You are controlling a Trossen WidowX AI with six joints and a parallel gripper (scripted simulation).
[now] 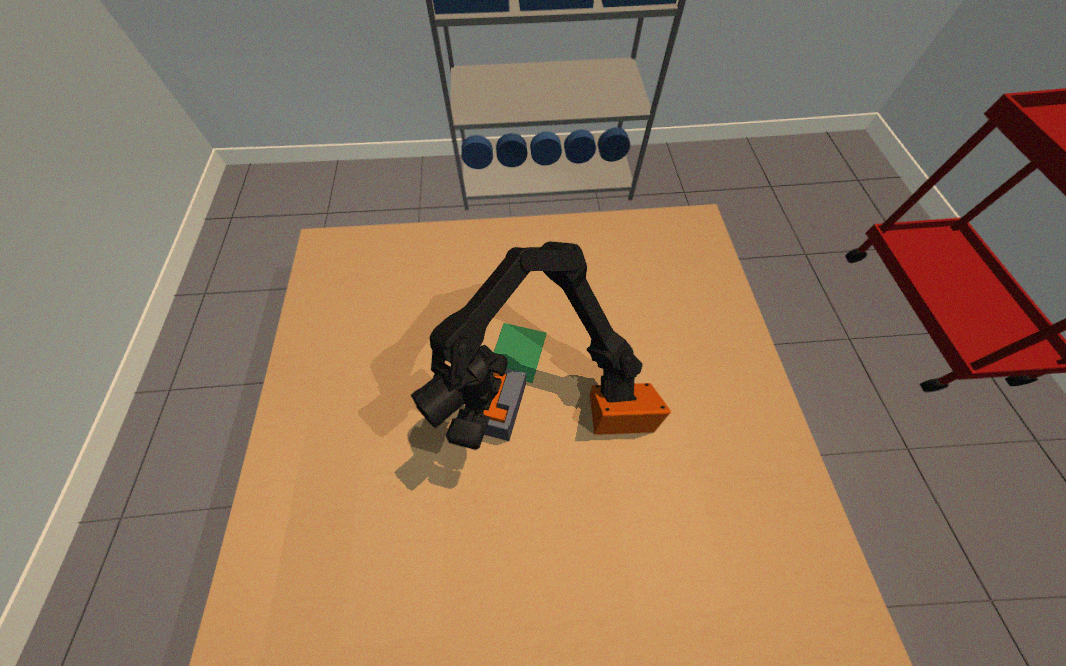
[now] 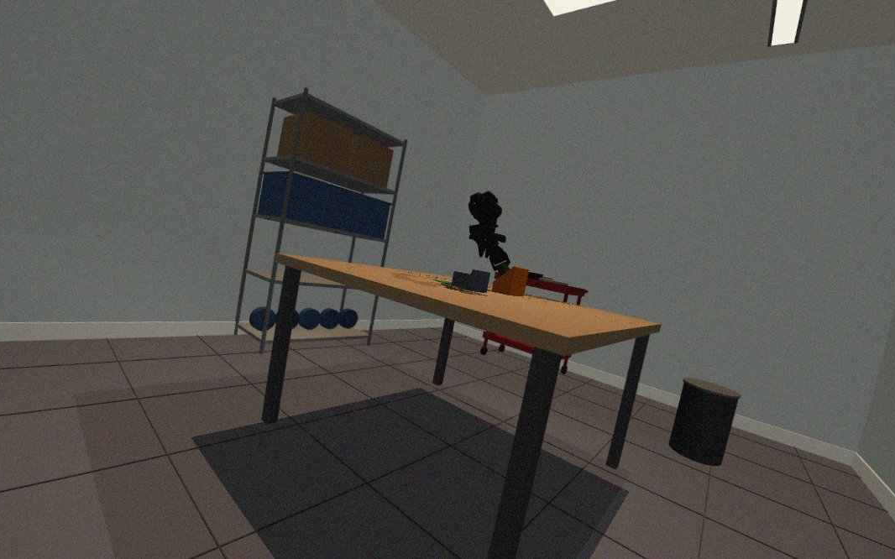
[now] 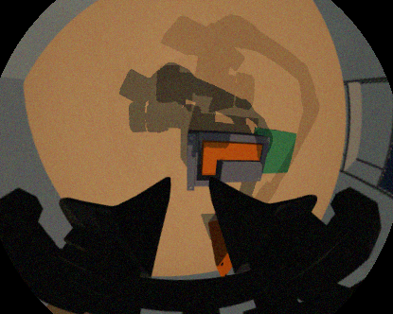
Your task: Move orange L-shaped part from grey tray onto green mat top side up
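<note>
Right now my gripper tip is 100 mm above the orange L-shaped part, 60 mm to the left of it and 30 mm past it. From my gripper tip the other things lie so: green mat (210 mm to the right, 160 mm below, 90 mm behind).
</note>
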